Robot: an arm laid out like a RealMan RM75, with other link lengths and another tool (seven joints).
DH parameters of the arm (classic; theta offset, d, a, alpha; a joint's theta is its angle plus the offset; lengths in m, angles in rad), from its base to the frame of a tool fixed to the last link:
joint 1: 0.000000 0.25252 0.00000 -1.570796
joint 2: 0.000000 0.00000 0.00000 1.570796
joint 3: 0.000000 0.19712 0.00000 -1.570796
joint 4: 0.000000 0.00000 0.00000 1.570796
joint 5: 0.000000 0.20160 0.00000 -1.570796
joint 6: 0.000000 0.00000 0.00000 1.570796
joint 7: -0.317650 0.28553 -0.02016 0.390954
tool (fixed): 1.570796 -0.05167 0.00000 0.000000
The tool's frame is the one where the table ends.
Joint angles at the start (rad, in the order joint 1, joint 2, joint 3, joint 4, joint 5, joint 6, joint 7):
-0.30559 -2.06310 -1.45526 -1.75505 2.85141 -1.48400 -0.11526
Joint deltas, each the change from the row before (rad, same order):
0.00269 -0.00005 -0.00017 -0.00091 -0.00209 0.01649 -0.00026
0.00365 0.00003 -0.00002 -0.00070 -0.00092 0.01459 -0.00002
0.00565 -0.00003 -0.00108 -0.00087 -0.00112 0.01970 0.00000
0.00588 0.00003 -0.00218 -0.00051 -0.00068 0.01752 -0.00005
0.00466 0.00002 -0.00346 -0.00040 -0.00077 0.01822 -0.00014
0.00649 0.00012 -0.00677 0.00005 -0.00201 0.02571 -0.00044
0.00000 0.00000 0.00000 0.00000 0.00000 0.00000 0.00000
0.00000 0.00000 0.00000 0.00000 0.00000 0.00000 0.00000
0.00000 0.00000 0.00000 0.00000 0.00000 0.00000 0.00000
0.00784 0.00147 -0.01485 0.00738 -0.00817 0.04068 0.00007
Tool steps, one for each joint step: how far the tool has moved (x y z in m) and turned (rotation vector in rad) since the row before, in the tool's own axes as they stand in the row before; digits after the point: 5 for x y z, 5 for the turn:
0.00151 -0.00290 -0.00044 0.01141 0.00830 -0.00717
0.00089 -0.00231 -0.00003 0.00945 0.00593 -0.00663
0.00082 -0.00314 0.00013 0.01216 0.00745 -0.01032
0.00019 -0.00281 0.00040 0.01008 0.00556 -0.01079
0.00024 -0.00350 0.00021 0.01157 0.00603 -0.01185
-0.00001 -0.00517 0.00040 0.01556 0.00842 -0.01872
0.00000 0.00000 0.00000 0.00000 0.00000 0.00000
0.00000 0.00000 0.00000 0.00000 0.00000 0.00000
0.00000 0.00000 0.00000 0.00000 0.00000 0.00000
-0.00069 -0.00786 0.00170 0.01910 0.01285 -0.03148

